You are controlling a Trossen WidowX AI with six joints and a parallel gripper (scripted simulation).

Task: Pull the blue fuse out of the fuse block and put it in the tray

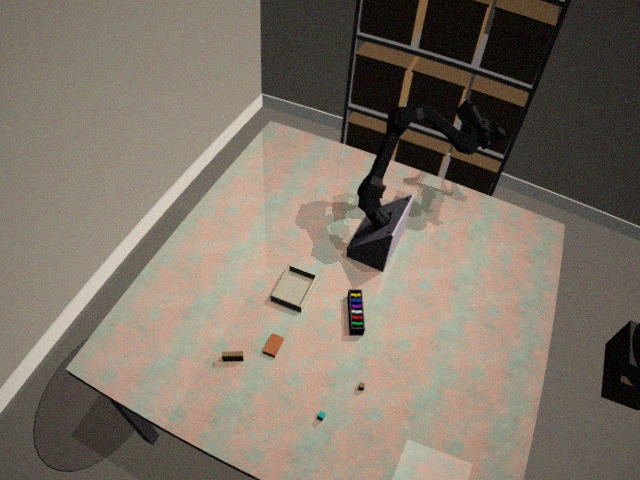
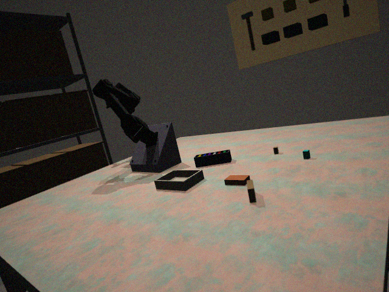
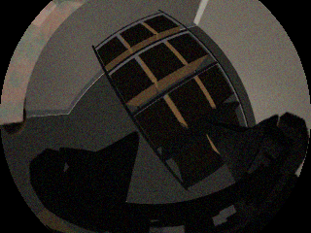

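The blue fuse is 740 mm ahead of my gripper tip, 280 mm below it and 260 mm to the right of it. Also, from my gripper tip: brown cube (1000 mm ahead, 290 mm below, 170 mm to the right); then grey tray (740 mm ahead, 450 mm to the right, 300 mm below); then orange flat block (950 mm ahead, 440 mm to the right, 300 mm below).
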